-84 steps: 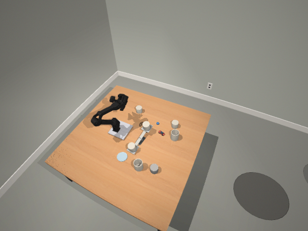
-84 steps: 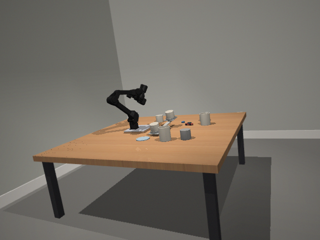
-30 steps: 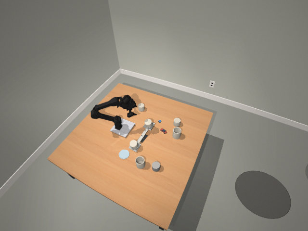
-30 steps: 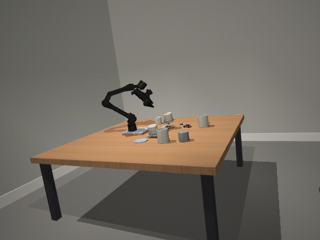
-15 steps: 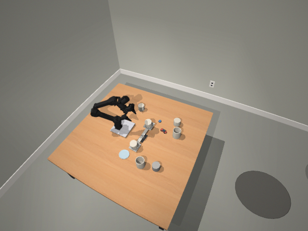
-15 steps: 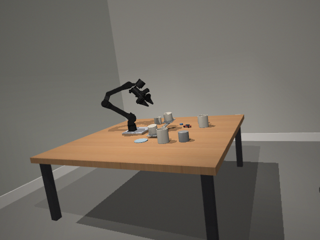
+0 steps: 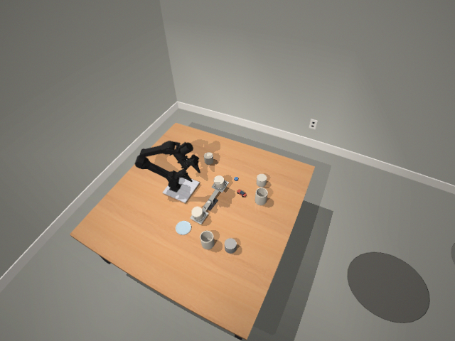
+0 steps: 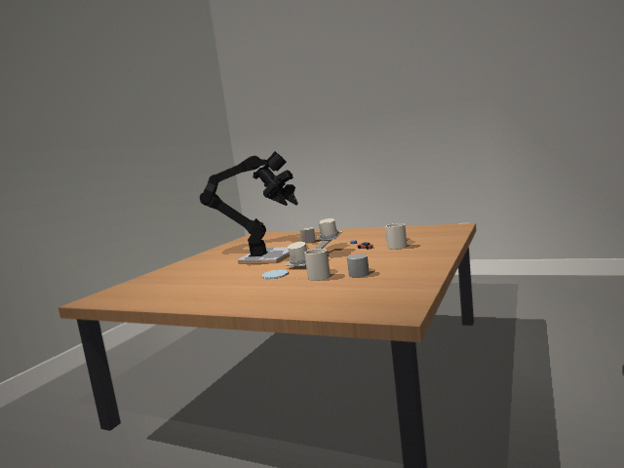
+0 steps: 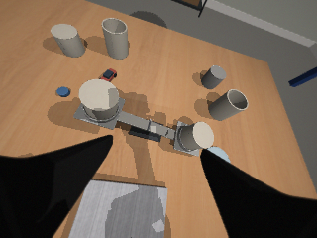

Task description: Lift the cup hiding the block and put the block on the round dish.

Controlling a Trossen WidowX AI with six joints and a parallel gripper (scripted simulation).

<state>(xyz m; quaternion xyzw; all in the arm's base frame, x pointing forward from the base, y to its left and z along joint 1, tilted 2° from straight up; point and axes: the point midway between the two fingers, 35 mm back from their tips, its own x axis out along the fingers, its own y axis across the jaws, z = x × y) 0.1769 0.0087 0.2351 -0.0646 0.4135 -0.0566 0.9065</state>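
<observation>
The grey block is 70 mm ahead of my gripper tip, 140 mm to the right of it and 190 mm below it. From my gripper tip the other things lie so: balance (90 mm ahead, 10 mm to the right, 210 mm below); then round dish (10 mm ahead, 250 mm to the right, 230 mm below); then red toy car (250 mm ahead, 150 mm to the left, 220 mm below).
</observation>
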